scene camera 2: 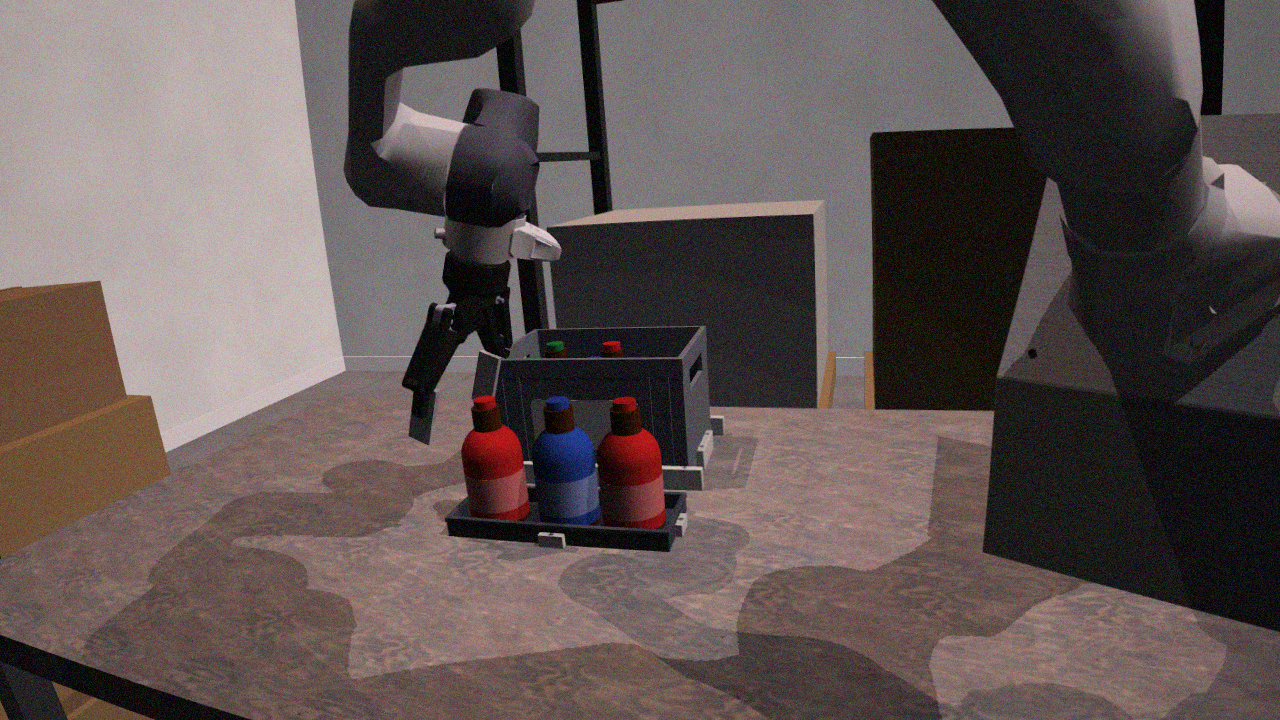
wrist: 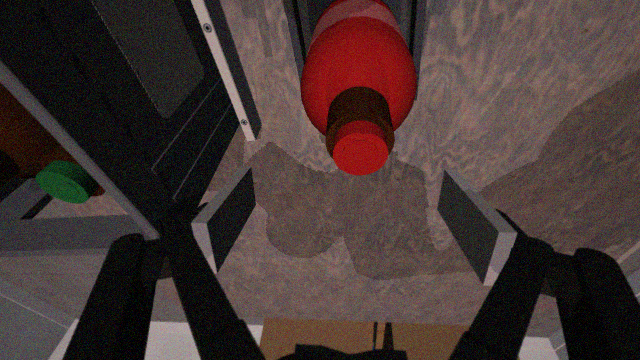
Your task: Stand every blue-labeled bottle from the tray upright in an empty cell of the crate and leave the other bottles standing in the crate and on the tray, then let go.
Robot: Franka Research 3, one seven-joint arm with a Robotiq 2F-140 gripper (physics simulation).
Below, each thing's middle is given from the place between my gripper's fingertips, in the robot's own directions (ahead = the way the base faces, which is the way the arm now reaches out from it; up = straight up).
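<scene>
Blue-labeled bottle [scene camera 2: 563, 456]: 15 cm behind my hand, 5 cm below it.
</scene>
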